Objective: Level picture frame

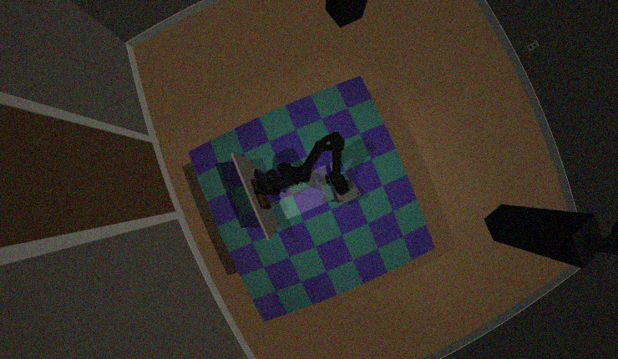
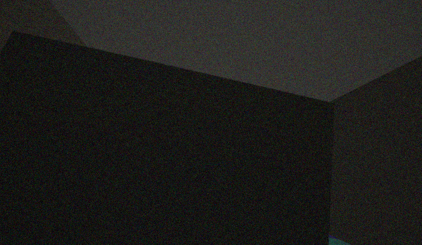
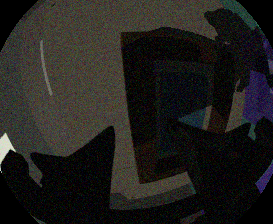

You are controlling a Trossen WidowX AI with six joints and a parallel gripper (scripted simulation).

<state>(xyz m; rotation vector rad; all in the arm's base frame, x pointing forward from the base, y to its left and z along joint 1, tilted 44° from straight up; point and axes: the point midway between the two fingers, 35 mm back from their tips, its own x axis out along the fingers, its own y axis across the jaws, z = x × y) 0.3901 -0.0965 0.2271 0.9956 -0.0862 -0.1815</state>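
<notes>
The dark picture frame lies 10 mm ahead of my gripper tip, 10 mm to the left of it and 50 mm below it. From my gripper tip the other things lie so: pale wall panel: 20 mm ahead, 70 mm below.
</notes>
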